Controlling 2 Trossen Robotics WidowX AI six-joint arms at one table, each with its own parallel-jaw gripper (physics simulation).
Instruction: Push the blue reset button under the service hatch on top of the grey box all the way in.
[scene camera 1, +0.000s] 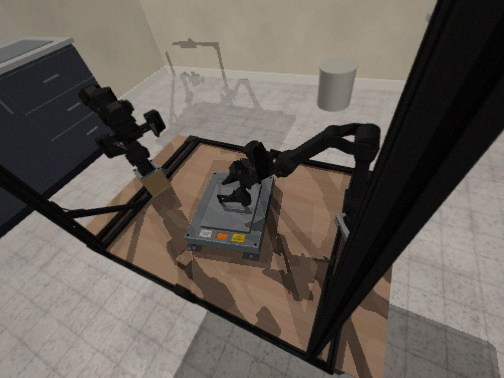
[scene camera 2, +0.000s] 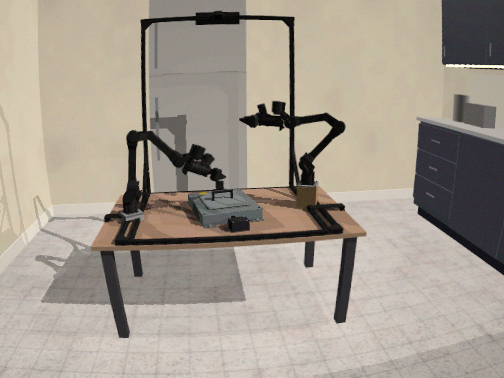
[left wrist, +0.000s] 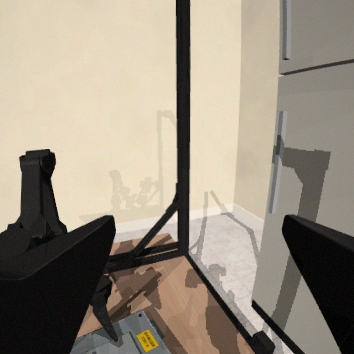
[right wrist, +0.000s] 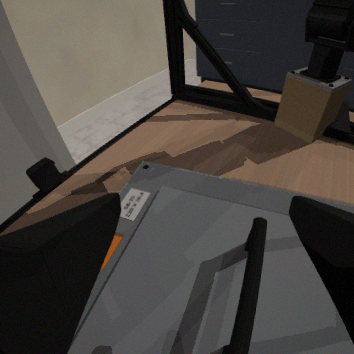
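Observation:
The grey box (scene camera 1: 225, 243) (scene camera 2: 225, 217) (right wrist: 210, 183) stands on the table. Its hatch (scene camera 1: 216, 216) (right wrist: 200, 225) lies closed on top, with a black bar handle (scene camera 2: 222, 191) (right wrist: 248, 287) standing up from it. The blue reset button does not show in any view; the area under the hatch is hidden. My right gripper (scene camera 1: 224, 189) (right wrist: 206, 203) is open and empty, low over the hatch near the handle, which shows between the fingers in the right wrist view. My left gripper (scene camera 2: 242, 120) (left wrist: 199, 223) is open and empty, high above the table, well away from the box.
A small black block (scene camera 2: 238, 223) is by the box in scene camera 2. White (scene camera 1: 205, 233), orange (scene camera 1: 221, 236) and yellow (scene camera 1: 238, 238) labels line one box edge. A brown block (scene camera 1: 158, 184) (scene camera 2: 306, 196) carries the left arm. Black frame bars (scene camera 2: 225, 240) border the table.

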